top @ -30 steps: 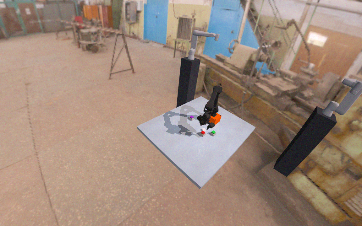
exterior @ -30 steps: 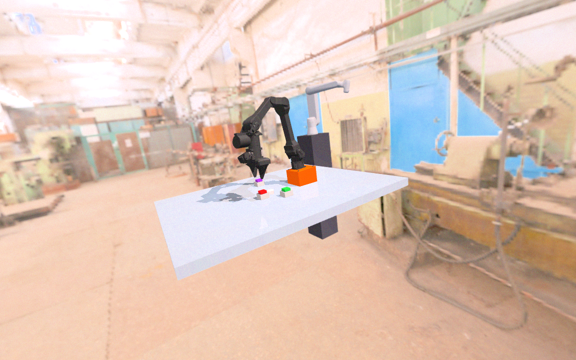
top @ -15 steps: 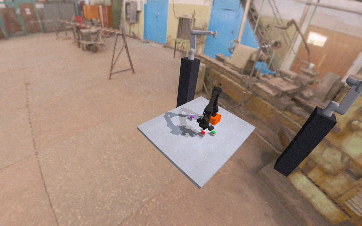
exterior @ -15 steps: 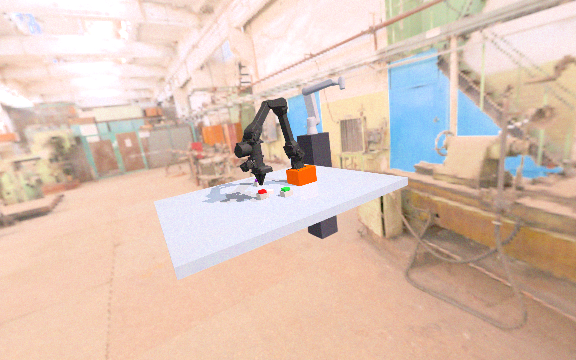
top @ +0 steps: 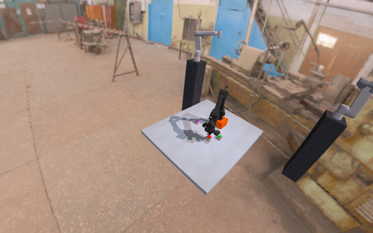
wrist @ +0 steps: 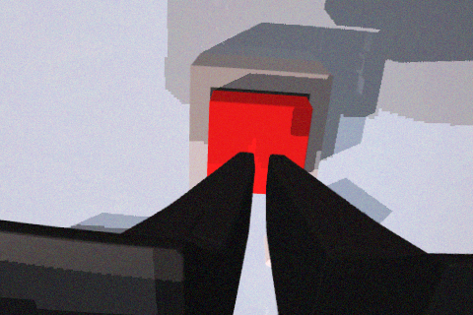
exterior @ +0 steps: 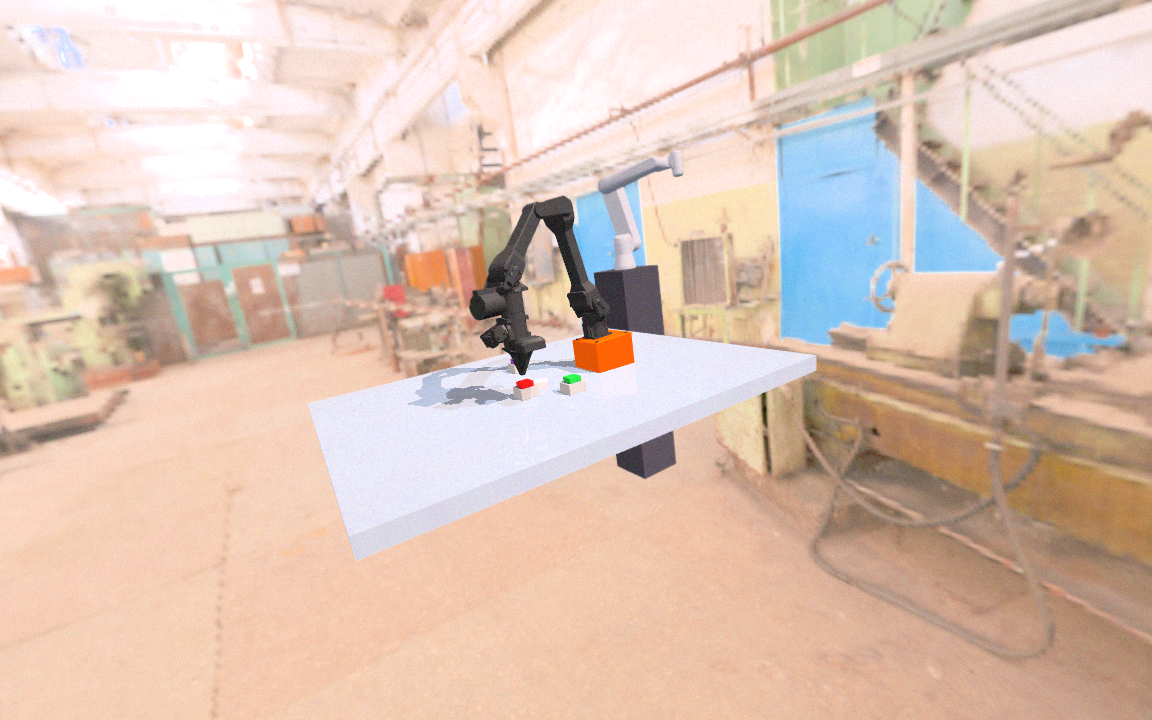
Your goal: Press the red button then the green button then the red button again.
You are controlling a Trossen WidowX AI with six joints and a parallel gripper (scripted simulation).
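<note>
The red button lies 20 mm below my gripper tip. Round my gripper tip: small white block 60 mm behind, 30 mm to the right, 50 mm below; then green button 90 mm behind, 70 mm to the left, 20 mm below; then purple button 110 mm behind, 250 mm to the right, 20 mm below.
</note>
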